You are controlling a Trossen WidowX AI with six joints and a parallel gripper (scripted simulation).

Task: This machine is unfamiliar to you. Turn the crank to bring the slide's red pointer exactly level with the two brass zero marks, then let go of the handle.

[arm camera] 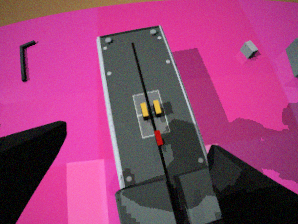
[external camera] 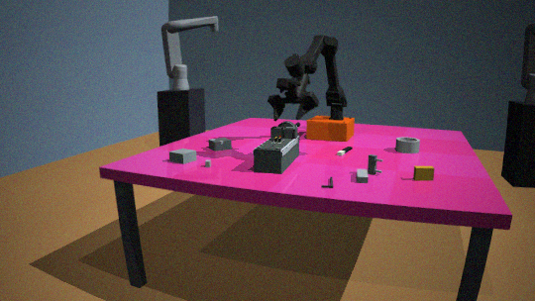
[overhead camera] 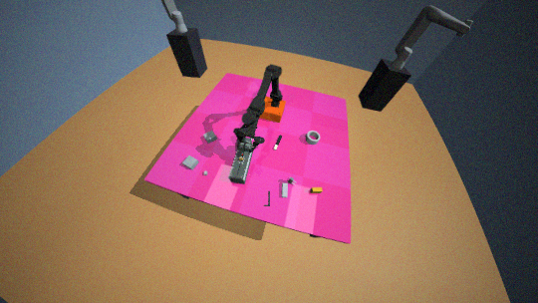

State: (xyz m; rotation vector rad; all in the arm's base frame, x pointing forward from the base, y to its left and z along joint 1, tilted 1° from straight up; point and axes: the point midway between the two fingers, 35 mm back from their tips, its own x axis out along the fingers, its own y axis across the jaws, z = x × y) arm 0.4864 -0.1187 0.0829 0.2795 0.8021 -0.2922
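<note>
Right now the dark crank handle is 14 cm behind my gripper tip, 4 cm below it and 1 cm to the left of it. The rest, counted from my gripper tip: small cube (23 cm to the right, 14 cm ahead, 13 cm below); then black-and-white stick (19 cm to the left, 18 cm behind, 14 cm below); then red pointer (6 cm below, 2 cm to the right, 1 cm ahead).
</note>
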